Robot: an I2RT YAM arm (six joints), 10 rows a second.
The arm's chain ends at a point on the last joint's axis. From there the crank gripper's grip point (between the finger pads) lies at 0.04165 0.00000 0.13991 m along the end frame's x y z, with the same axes.
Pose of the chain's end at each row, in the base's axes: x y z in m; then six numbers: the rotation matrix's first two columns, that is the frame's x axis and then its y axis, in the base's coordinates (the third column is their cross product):
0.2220, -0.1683, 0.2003, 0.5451, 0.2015, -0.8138, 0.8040, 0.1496, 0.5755
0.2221, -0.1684, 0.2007, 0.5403, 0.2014, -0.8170, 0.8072, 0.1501, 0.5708
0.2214, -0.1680, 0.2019, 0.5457, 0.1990, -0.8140, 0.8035, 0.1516, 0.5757
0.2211, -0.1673, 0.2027, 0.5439, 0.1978, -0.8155, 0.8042, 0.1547, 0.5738
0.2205, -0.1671, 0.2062, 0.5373, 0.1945, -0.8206, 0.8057, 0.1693, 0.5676
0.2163, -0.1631, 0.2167, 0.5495, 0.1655, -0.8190, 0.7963, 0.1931, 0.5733
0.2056, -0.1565, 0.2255, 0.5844, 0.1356, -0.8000, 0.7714, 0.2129, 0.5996
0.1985, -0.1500, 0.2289, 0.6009, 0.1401, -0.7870, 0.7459, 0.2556, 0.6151
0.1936, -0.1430, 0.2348, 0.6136, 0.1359, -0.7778, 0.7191, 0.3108, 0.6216
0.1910, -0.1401, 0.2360, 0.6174, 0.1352, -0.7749, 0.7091, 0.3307, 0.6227
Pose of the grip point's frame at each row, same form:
0.2780, -0.2953, 0.1551, 0.5451, 0.2015, -0.8138, 0.8040, 0.1496, 0.5755
0.2778, -0.2954, 0.1553, 0.5403, 0.2014, -0.8170, 0.8072, 0.1501, 0.5708
0.2774, -0.2952, 0.1572, 0.5457, 0.1990, -0.8140, 0.8035, 0.1516, 0.5757
0.2773, -0.2945, 0.1583, 0.5439, 0.1978, -0.8155, 0.8042, 0.1547, 0.5738
0.2778, -0.2942, 0.1628, 0.5373, 0.1945, -0.8206, 0.8057, 0.1693, 0.5676
0.2746, -0.2915, 0.1790, 0.5495, 0.1655, -0.8190, 0.7963, 0.1931, 0.5733
0.2651, -0.2862, 0.1950, 0.5844, 0.1356, -0.8000, 0.7714, 0.2129, 0.5996
0.2637, -0.2780, 0.2030, 0.6009, 0.1401, -0.7870, 0.7459, 0.2556, 0.6151
0.2648, -0.2690, 0.2154, 0.6136, 0.1359, -0.7778, 0.7191, 0.3108, 0.6216
0.2643, -0.2651, 0.2189, 0.6174, 0.1352, -0.7749, 0.7091, 0.3307, 0.6227

